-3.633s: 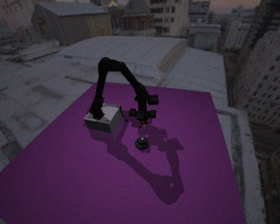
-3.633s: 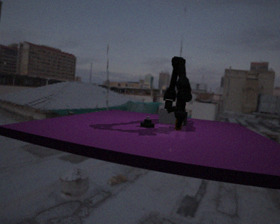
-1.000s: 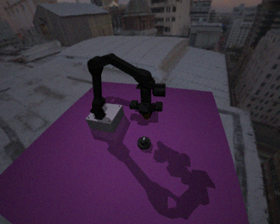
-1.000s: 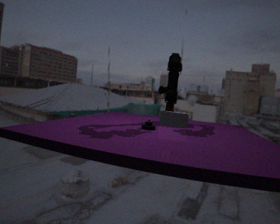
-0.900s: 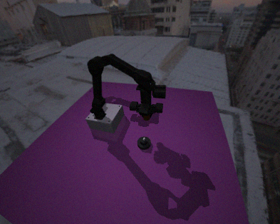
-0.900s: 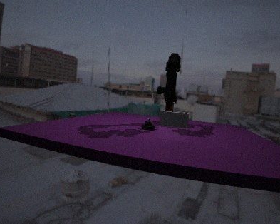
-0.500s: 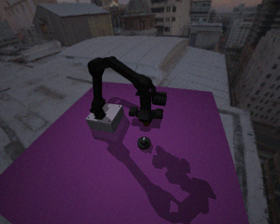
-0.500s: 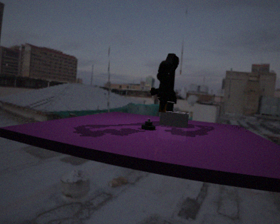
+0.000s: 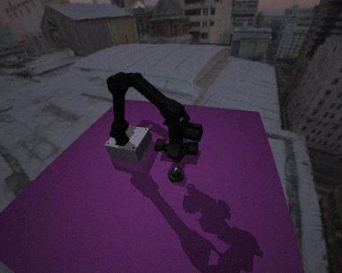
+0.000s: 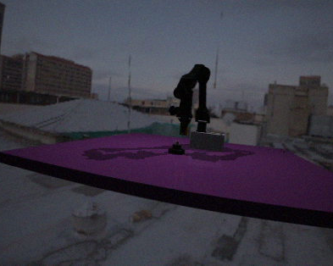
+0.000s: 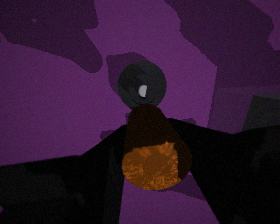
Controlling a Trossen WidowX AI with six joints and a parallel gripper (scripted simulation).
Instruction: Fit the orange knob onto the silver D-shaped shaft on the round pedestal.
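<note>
The round dark pedestal is 30 mm to the right of my gripper tip and 80 mm below it. Also, from my gripper tip: orange knob: 30 mm above.
</note>
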